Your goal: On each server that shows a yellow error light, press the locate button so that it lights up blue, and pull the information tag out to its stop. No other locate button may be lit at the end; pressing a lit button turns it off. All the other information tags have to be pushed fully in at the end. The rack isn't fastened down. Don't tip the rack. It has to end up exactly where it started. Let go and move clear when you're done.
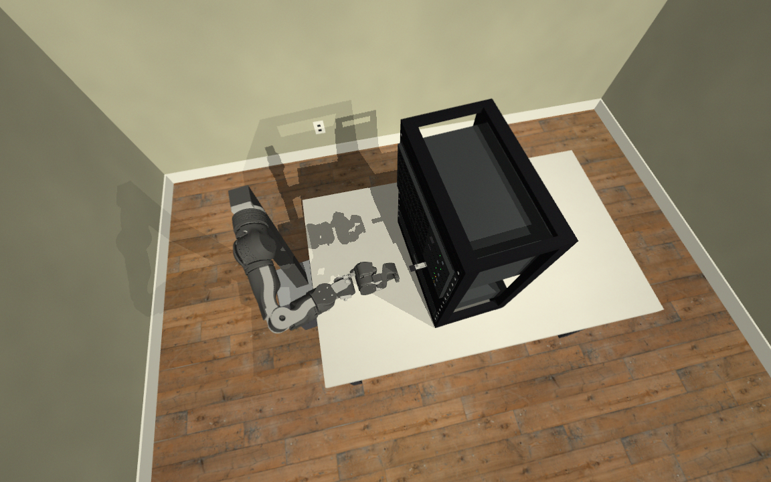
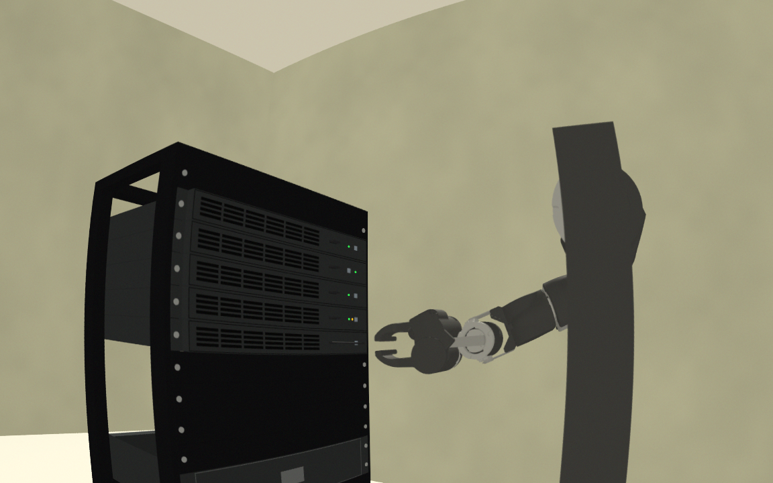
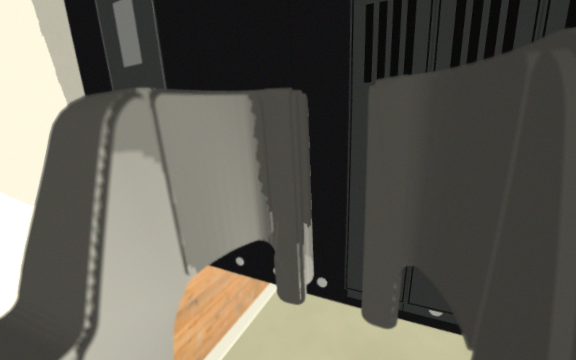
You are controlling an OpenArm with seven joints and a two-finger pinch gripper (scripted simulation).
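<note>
Right now the pale information tag is 90 mm ahead of my hand and 10 mm to the right of it.
</note>
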